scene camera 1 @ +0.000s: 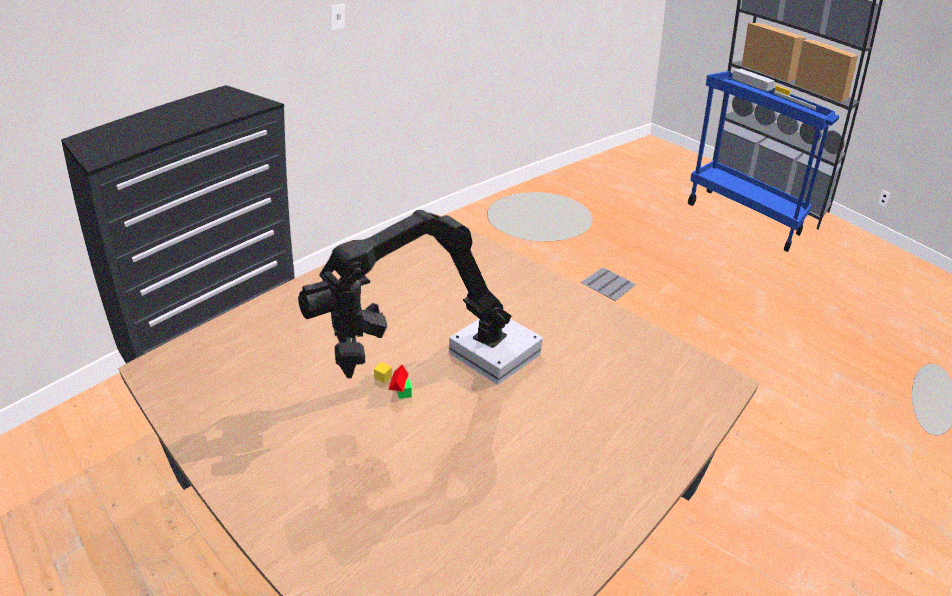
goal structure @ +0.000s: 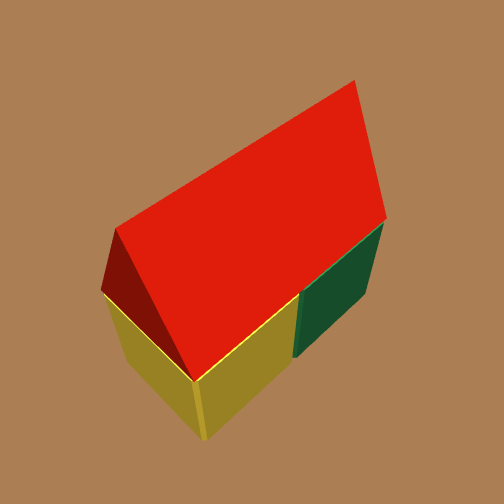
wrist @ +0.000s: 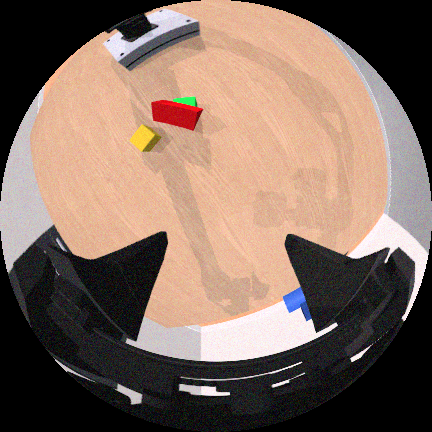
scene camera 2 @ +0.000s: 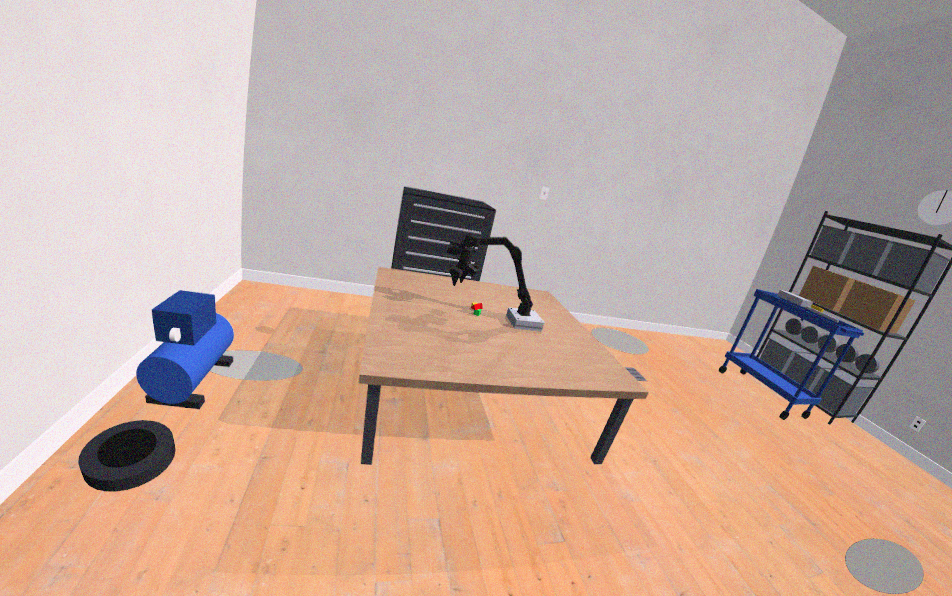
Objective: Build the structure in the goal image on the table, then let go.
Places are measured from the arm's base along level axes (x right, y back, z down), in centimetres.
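Pixels of known places: gripper, fingertip midpoint: (scene camera 1: 347, 364) (wrist: 228, 239) (scene camera 2: 457, 284); arm's base, link origin: (scene camera 1: 489, 336) (scene camera 2: 523, 313).
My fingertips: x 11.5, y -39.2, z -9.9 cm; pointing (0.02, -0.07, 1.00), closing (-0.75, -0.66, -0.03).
Note:
Ahead of a thing's pixels: the offset from my fingertips to its top centre. Level surfaces: height alone.
A yellow cube {dx +3.2, dy +14.7, dz +12.2 cm} (scene camera 1: 382, 372) (wrist: 145, 138) sits on the table, apart from the other two blocks. A red triangular block {dx -2.8, dy +13.1, dz +9.2 cm} (scene camera 1: 399, 379) (scene camera 2: 477, 306) (wrist: 176, 115) lies beside and partly over a green block {dx -4.5, dy +13.6, dz +12.2 cm} (scene camera 1: 405, 390) (scene camera 2: 477, 313) (wrist: 187, 101). It looks raised on the green block; how the two touch is partly hidden. My gripper (scene camera 2: 458, 282) (wrist: 228, 239) is open and empty, above the table, to the left of the blocks in scene camera 1.
The wooden table {dz +15.5 cm} (scene camera 1: 562, 449) (scene camera 2: 491, 358) carries the arm's grey base plate (scene camera 1: 497, 351) (scene camera 2: 525, 319) (wrist: 165, 40), close to the blocks. A dark drawer cabinet (scene camera 1: 189, 210) (scene camera 2: 442, 224) stands behind the table. A blue cart (scene camera 1: 755, 200) stands on the floor at the right.

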